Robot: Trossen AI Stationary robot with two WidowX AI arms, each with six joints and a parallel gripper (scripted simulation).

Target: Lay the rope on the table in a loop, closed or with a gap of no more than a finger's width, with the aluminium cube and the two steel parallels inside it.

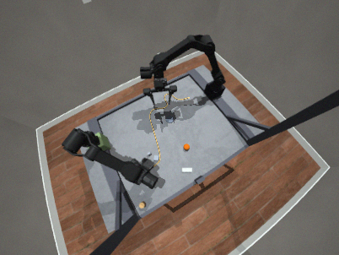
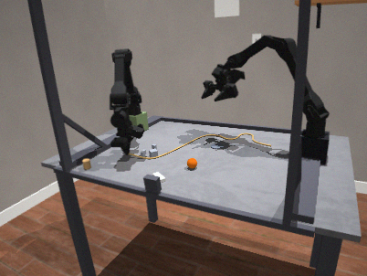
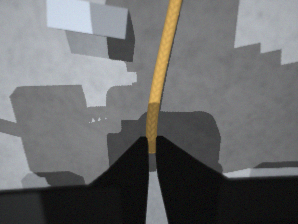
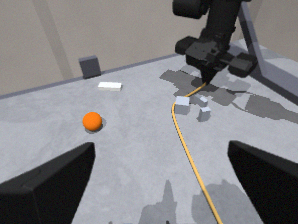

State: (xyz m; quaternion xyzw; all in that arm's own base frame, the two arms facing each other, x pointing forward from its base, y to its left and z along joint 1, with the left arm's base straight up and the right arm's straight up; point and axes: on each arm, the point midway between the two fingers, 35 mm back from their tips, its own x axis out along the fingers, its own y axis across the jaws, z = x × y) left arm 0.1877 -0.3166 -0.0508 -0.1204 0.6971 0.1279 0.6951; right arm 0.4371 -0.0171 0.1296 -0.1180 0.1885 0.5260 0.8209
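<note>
Now: the aluminium cube 5 cm ahead of my left hand, 10 cm to the right of it and 3 cm below it. From my left hand the other things lie so: orange ball (3 cm ahead, 31 cm to the right, 3 cm below); then white block (10 cm behind, 24 cm to the right, 4 cm below); then wooden cylinder (15 cm behind, 9 cm to the left, 3 cm below).
</note>
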